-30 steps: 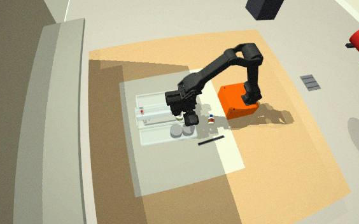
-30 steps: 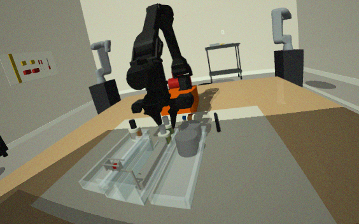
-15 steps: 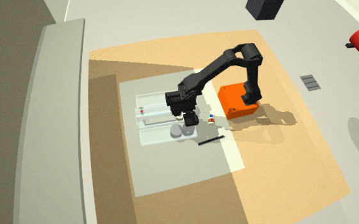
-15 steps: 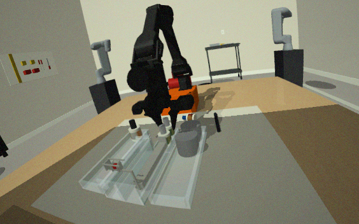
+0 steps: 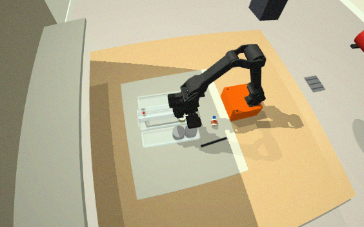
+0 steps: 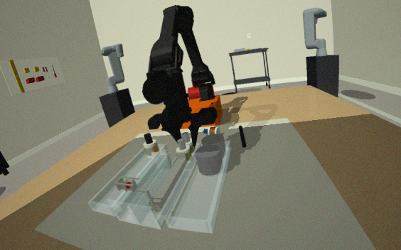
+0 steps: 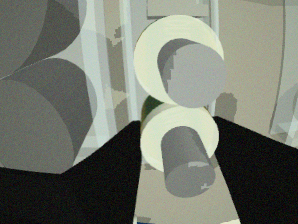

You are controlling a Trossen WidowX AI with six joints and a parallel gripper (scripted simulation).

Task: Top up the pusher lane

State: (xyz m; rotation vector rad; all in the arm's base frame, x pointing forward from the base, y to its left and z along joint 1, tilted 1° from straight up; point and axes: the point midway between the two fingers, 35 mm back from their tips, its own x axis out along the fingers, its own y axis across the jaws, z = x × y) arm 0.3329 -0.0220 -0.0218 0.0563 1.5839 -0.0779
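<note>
Right now my gripper tip is 14 cm short of the pusher plate, 4 cm to the left of it and 2 cm below it. Also, from my gripper tip: black bar: 16 cm to the left, 8 cm behind, 2 cm below.
</note>
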